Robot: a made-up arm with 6 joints. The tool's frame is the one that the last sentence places.
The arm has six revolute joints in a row. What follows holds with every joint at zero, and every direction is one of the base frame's.
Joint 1 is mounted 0.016 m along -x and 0.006 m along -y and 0.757 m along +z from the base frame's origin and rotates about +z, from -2.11 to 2.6 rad.
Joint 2 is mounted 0.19 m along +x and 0.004 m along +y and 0.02 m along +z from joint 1 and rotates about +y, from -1.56 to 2.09 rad.
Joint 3 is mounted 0.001 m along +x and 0.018 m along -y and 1.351 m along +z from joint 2 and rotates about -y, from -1.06 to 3.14 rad.
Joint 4 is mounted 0.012 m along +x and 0.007 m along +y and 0.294 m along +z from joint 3 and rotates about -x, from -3.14 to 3.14 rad.
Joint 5 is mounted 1.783 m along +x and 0.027 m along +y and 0.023 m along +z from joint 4 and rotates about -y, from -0.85 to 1.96 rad.
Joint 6 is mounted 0.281 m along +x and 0.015 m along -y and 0.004 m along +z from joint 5 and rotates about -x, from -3.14 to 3.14 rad.
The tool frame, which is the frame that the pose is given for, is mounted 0.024 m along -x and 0.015 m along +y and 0.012 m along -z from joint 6; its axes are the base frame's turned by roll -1.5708, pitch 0 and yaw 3.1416 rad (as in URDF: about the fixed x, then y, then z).
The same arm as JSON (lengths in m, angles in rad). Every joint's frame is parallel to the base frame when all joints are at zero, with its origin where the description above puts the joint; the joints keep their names.
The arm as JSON. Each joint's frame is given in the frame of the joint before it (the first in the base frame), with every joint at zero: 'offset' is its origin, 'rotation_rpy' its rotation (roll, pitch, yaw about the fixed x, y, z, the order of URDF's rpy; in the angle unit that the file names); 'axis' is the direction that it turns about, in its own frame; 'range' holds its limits. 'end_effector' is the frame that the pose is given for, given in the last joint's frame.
{"length_unit": "m", "angle_unit": "rad", "chain": [{"id": "joint 1", "offset": [-0.016, -0.006, 0.757], "rotation_rpy": [0.0, 0.0, 0.0], "axis": [0.0, 0.0, 1.0], "range": [-2.11, 2.6]}, {"id": "joint 2", "offset": [0.19, 0.004, 0.02], "rotation_rpy": [0.0, 0.0, 0.0], "axis": [0.0, 1.0, 0.0], "range": [-1.56, 2.09]}, {"id": "joint 3", "offset": [0.001, -0.018, 1.351], "rotation_rpy": [0.0, 0.0, 0.0], "axis": [0.0, -1.0, 0.0], "range": [-1.06, 3.14]}, {"id": "joint 4", "offset": [0.012, 0.007, 0.294], "rotation_rpy": [0.0, 0.0, 0.0], "axis": [-1.0, 0.0, 0.0], "range": [-3.14, 3.14]}, {"id": "joint 5", "offset": [1.783, 0.027, 0.023], "rotation_rpy": [0.0, 0.0, 0.0], "axis": [0.0, -1.0, 0.0], "range": [-0.85, 1.96]}, {"id": "joint 6", "offset": [0.281, -0.015, 0.004], "rotation_rpy": [0.0, 0.0, 0.0], "axis": [-1.0, 0.0, 0.0], "range": [-3.14, 3.14]}], "end_effector": {"offset": [-0.024, 0.015, -0.012], "rotation_rpy": [-1.5708, 0.0, -3.1416]}}
